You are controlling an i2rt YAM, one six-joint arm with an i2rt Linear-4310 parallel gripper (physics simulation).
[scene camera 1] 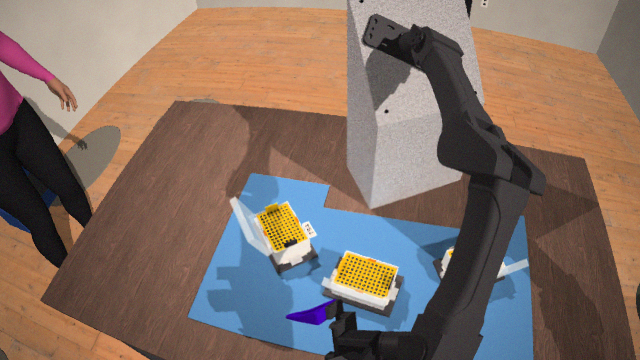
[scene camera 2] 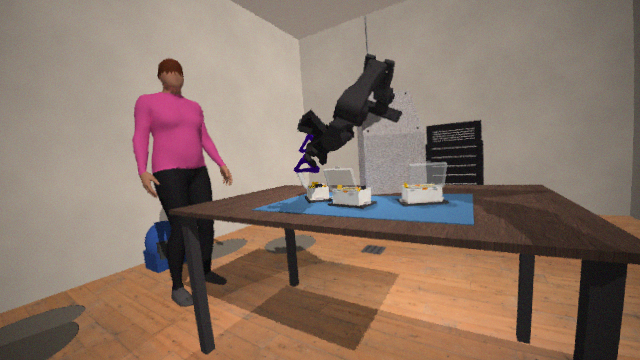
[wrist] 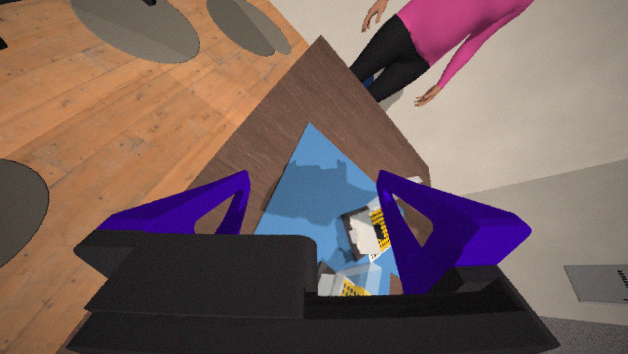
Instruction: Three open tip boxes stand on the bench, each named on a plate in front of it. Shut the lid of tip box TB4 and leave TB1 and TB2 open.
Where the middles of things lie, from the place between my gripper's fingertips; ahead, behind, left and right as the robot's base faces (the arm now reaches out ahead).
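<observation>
My gripper's sitting 25 cm beyond the yellow rack (scene camera 1: pixel 283 231), and it's 12 cm higher than the rack and 20 cm left of it.
</observation>
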